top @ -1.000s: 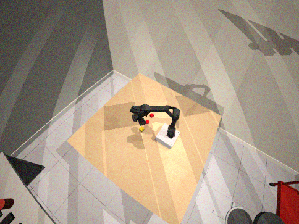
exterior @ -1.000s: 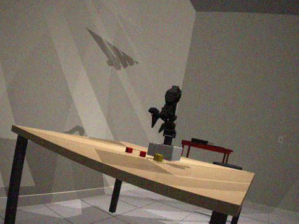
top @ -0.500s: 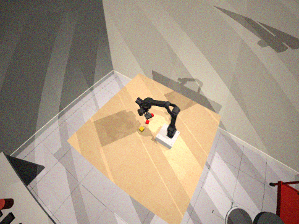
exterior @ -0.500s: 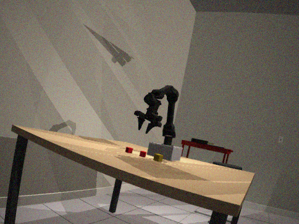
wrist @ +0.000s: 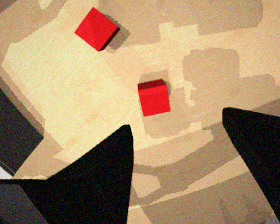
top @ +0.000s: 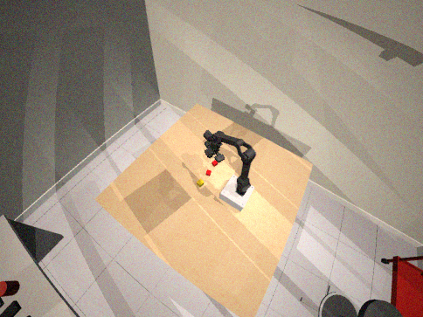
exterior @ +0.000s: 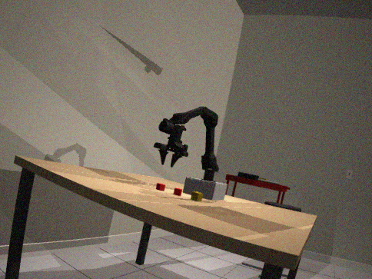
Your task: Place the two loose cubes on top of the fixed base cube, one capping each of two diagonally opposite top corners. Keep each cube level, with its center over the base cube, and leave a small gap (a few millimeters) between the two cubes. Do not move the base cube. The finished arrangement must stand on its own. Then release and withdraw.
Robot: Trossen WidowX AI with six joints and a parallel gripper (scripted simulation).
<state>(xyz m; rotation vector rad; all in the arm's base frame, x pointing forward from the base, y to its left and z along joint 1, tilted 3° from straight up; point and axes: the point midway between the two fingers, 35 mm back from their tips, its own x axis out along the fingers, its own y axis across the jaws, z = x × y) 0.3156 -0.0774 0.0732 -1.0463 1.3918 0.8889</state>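
My gripper tip is now 190 mm to the right of the yellow cube, 110 mm above it and 30 mm past it.
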